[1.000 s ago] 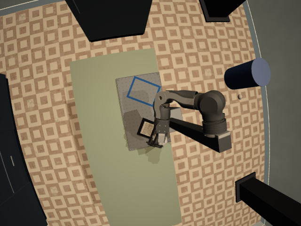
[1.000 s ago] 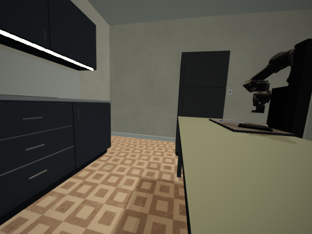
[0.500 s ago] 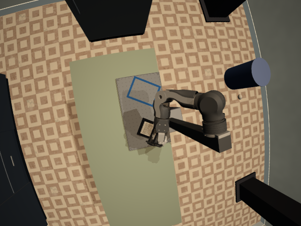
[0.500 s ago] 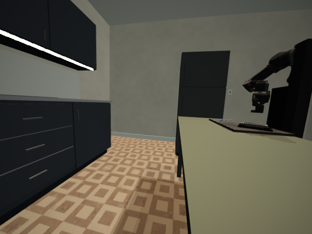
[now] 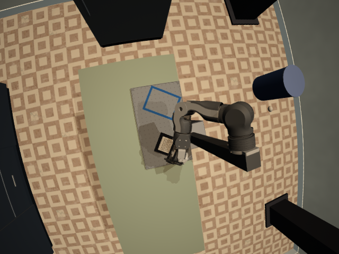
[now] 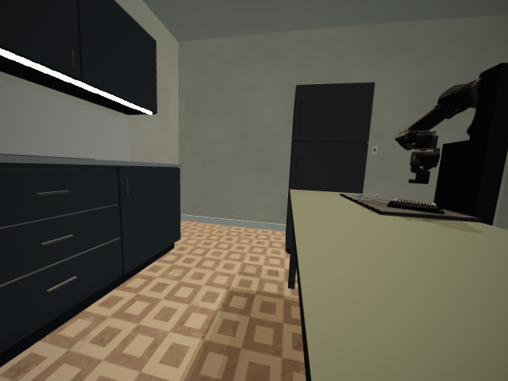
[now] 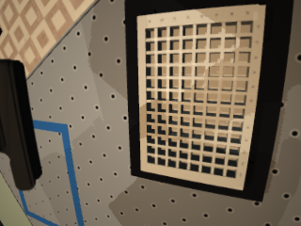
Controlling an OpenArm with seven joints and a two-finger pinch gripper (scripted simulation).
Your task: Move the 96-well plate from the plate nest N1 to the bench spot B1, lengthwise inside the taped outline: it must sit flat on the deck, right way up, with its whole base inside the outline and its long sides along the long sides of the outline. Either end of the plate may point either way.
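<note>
Now: the cream 96-well plate 8 cm below my hand. The rest, counted from my hand: black plate nest N1: 9 cm below.
</note>
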